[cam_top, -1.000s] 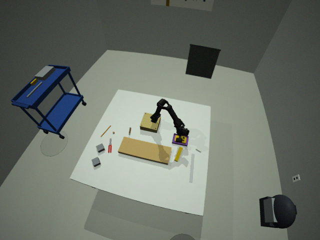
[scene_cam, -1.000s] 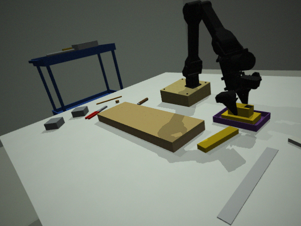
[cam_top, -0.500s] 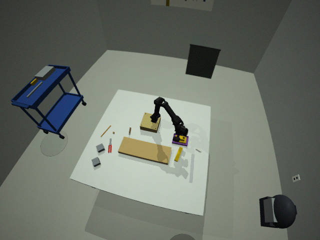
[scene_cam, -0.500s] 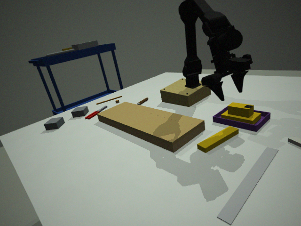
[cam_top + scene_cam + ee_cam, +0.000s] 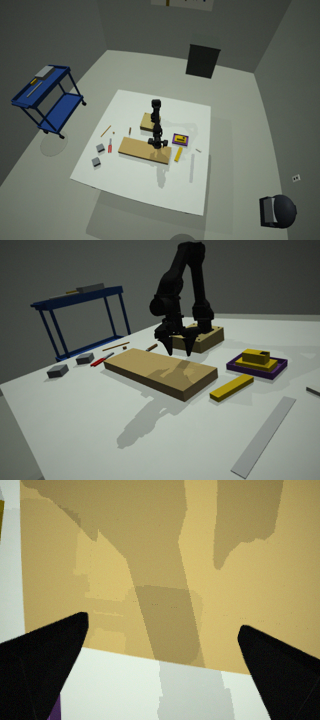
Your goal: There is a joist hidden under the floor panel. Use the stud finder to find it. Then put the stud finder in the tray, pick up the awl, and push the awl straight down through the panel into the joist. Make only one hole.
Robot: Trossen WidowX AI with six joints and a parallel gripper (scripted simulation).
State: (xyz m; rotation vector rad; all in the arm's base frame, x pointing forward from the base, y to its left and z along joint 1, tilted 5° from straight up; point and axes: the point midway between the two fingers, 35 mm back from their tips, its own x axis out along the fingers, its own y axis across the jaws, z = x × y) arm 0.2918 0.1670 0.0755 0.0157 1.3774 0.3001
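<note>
The awl is 38 cm to the right of my gripper tip, 8 cm below it and 6 cm behind it. From my gripper tip the other things lie so: purple tray (21 cm behind, 17 cm to the left, 7 cm below); yellow bar (20 cm to the left, 7 cm below, 4 cm behind); yellow stud finder (21 cm behind, 18 cm to the left, 4 cm below).
</note>
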